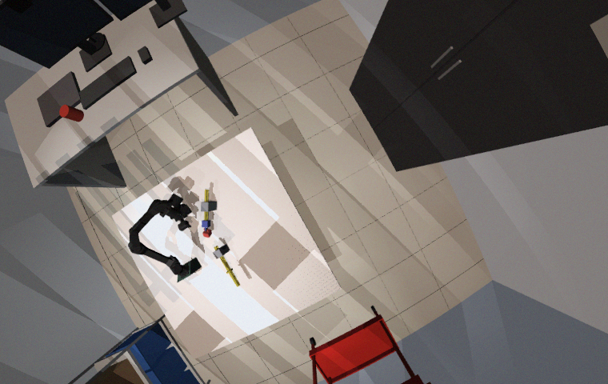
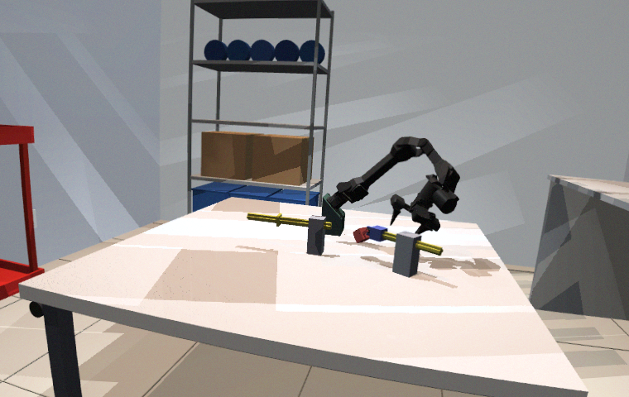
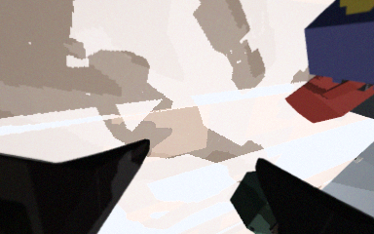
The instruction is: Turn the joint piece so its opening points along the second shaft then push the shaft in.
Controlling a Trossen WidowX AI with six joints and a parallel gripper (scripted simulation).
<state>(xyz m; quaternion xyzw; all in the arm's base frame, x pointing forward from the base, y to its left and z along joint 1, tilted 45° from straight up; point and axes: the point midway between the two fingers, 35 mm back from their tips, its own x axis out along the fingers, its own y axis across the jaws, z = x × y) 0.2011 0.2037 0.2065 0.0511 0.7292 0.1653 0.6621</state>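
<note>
Now: gripper tip 130 mm to the left of the red joint piece and 70 mm short of it.
</note>
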